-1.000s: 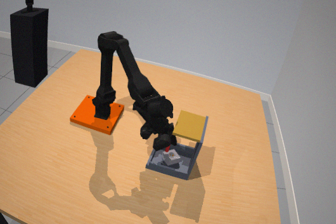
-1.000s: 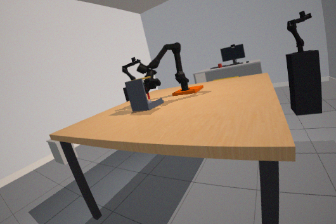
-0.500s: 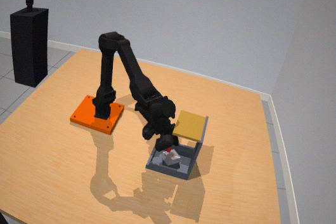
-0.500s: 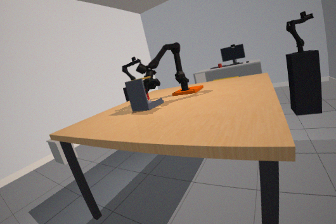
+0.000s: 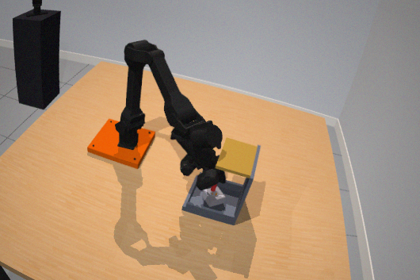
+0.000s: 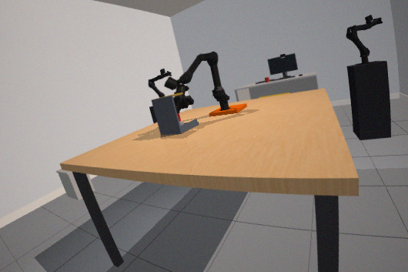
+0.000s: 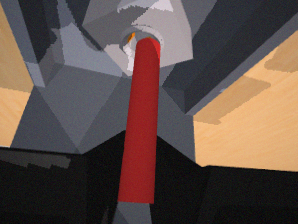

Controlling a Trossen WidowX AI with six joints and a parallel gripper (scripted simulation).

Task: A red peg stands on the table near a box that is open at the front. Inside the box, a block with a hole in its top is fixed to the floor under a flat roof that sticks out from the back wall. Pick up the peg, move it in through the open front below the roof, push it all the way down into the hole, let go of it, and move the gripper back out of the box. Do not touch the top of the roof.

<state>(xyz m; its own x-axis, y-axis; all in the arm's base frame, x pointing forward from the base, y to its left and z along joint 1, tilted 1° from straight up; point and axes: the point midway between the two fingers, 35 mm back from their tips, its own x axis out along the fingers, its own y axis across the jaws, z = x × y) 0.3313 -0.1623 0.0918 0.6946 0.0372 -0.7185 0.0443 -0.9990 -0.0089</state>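
Right now my gripper tip is 7 cm short of the back wall, 2 cm to the left of it and 1 cm below it. Also, from my gripper tip: red peg: 3 cm behind, 1 cm below; yellow roof: 1 cm ahead, 1 cm to the right, 11 cm above.
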